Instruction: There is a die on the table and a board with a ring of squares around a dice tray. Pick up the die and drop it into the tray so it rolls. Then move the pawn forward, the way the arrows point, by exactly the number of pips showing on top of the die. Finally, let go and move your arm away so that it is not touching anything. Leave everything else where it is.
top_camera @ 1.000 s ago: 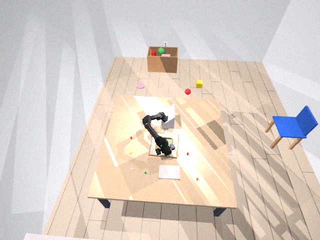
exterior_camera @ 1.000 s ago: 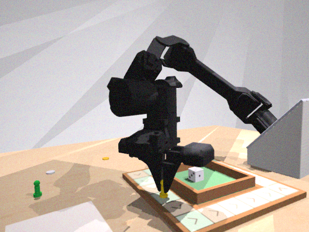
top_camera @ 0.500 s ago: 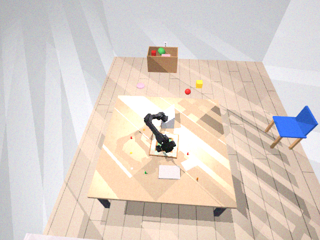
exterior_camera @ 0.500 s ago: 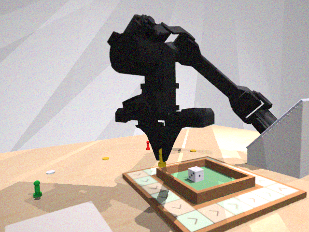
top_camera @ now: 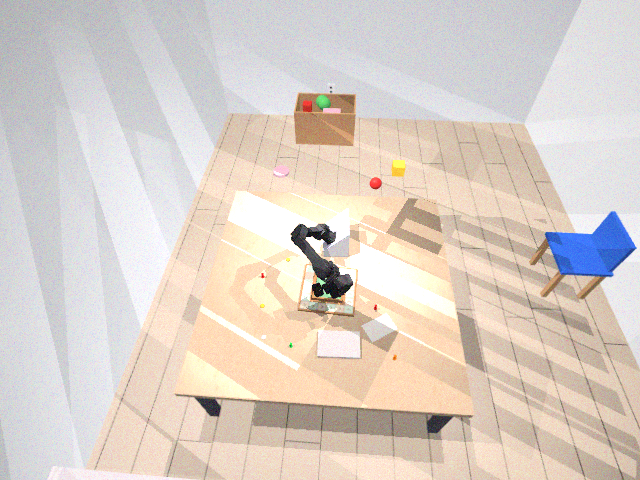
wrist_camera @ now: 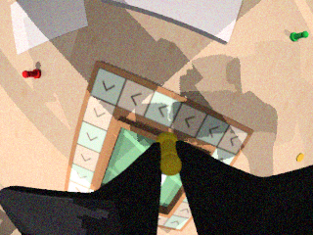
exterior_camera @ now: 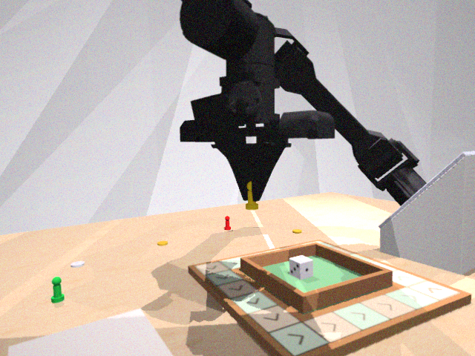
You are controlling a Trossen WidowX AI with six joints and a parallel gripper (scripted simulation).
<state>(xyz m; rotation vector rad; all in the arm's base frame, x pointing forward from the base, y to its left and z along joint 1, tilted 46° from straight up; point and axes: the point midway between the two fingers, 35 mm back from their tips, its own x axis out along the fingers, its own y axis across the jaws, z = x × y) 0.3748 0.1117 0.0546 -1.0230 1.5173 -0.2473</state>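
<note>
Right now the white die is 120 mm below my gripper tip, 110 mm behind it and 40 mm to the right of it. Round my gripper tip: yellow pawn: 10 mm above; green pawn: 220 mm ahead, 170 mm to the right, 130 mm below; green dice tray: 140 mm below, 120 mm behind, 30 mm to the right.
</note>
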